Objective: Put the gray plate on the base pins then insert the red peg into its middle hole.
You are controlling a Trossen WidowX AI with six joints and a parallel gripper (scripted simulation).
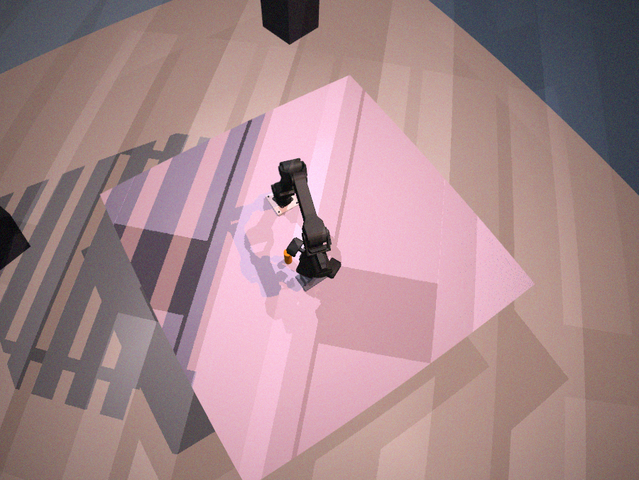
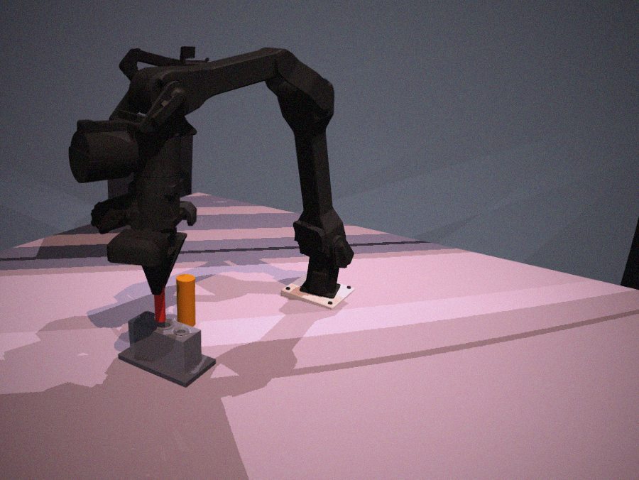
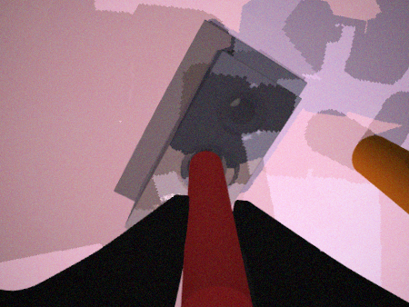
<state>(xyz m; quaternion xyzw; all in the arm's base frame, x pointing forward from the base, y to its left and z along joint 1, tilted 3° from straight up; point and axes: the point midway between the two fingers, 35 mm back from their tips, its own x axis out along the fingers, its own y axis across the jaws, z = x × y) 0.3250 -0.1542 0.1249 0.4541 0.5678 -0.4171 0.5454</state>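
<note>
Right now the gray plate is 60 mm below my gripper tip. The rest, counted from my gripper tip: orange cylinder (110 mm behind, 20 mm to the right, 70 mm below); red peg (right at my gripper tip); dark flat base (10 mm to the left, 100 mm below).
</note>
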